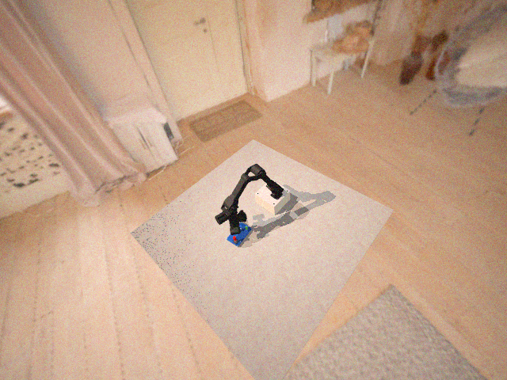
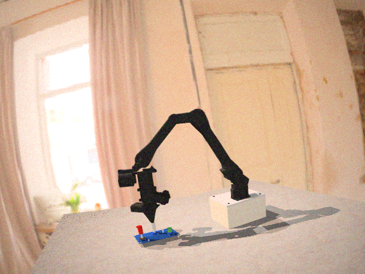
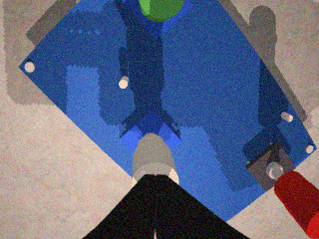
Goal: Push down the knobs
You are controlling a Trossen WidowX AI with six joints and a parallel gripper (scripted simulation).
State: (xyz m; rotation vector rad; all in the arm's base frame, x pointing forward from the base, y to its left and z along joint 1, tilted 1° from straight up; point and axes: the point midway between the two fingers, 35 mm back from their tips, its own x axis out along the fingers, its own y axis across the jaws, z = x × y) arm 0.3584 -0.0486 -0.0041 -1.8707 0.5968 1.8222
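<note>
Right now the white knob is 10 mm below my gripper tip. Round my gripper tip: red knob 60 mm ahead, 50 mm to the left.
</note>
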